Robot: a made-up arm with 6 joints. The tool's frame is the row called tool.
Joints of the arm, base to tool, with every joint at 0 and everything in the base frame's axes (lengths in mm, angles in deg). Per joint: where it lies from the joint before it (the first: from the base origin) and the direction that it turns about. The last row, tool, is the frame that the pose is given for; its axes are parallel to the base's.
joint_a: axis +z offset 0 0 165.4
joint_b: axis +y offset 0 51.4 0
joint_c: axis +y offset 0 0 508.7
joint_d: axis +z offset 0 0 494.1
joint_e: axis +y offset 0 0 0
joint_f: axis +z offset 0 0 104.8
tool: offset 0 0 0
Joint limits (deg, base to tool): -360..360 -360..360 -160..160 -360..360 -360..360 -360..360
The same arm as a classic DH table. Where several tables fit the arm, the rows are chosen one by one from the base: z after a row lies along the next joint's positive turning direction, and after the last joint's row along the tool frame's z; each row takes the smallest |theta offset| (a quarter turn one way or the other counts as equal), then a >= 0, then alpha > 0; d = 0 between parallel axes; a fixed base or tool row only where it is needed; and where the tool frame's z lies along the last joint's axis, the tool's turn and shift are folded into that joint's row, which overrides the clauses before.
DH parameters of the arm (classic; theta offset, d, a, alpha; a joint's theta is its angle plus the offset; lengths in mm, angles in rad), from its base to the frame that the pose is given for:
joint_a: 0.0000 165.4 0.0 -1.5708
joint_b: -1.5708 0.0 508.7 0.0000
joint_c: 1.5708 51.4 0.0 1.5708
joint_d: 0.0000 494.1 0.0 -1.5708
joint_e: 0.0000 0.0 0.0 1.5708
joint_f: 0.0000 104.8 0.0 0.0000
Joint limits (rad, base to tool): -6.2832..6.2832 -6.2832..6.2832 -2.7925..2.7925 -6.2832..6.2832 -6.2832..6.2832 -6.2832..6.2832

